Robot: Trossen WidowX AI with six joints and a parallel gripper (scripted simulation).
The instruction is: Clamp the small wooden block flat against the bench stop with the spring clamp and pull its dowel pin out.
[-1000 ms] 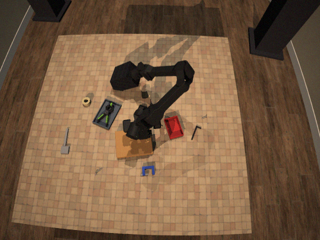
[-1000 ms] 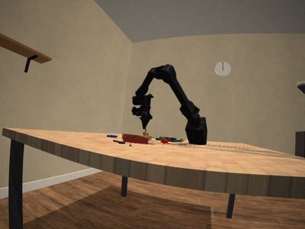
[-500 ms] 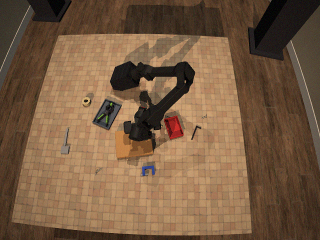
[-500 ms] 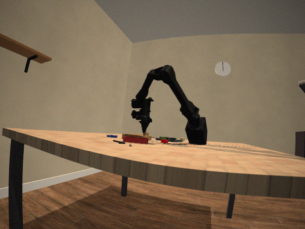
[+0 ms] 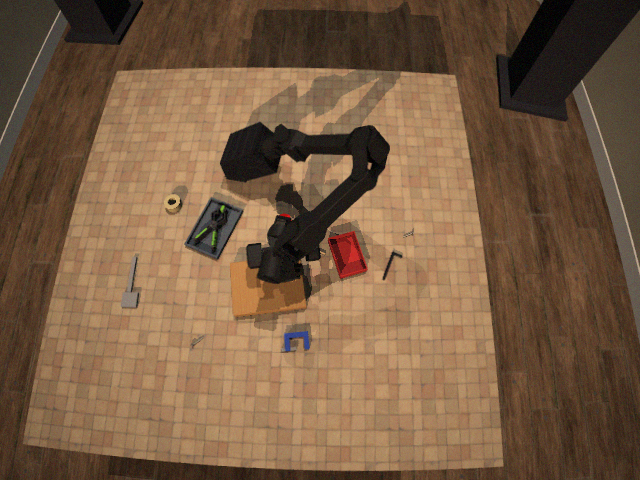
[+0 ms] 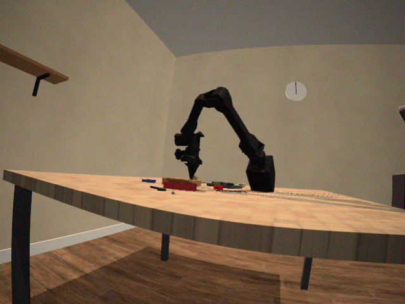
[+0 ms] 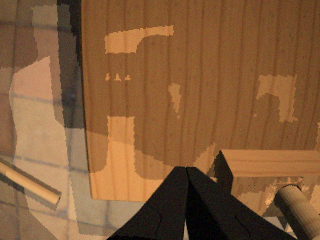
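Now: the small wooden block 1 cm ahead of my hand, 4 cm to the right of it and 3 cm below it. Also, from my hand: dowel pin (1 cm ahead, 4 cm to the right, 2 cm below); then wooden board (7 cm ahead, 4 cm to the right, 6 cm below); then red knob (13 cm behind, 3 cm to the right, 6 cm below).
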